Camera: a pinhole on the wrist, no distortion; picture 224 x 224 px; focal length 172.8 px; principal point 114.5 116.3 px. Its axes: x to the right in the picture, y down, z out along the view. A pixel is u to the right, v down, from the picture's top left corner.
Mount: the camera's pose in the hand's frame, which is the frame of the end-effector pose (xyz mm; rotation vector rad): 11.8 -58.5 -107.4 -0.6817 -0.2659 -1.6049
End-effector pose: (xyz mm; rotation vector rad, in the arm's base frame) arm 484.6 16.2 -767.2 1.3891 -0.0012 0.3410
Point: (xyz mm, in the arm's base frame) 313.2 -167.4 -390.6
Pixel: 47.9 10.1
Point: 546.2 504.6 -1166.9
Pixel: behind the camera
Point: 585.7 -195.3 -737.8
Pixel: 209.4 93.5
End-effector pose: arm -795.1 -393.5 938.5 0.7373 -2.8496 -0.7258
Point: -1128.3 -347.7 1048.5
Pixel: 11.8 215.5
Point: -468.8 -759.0 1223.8
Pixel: behind the camera
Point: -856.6 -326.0 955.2
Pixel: 75.1 75.9
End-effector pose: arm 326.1 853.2 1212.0 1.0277 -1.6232 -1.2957
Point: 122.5 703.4 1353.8
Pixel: 95.0 178.1
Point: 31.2 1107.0 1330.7
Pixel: 135.2 14.8
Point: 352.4 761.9 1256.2
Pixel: 36.8 187.5
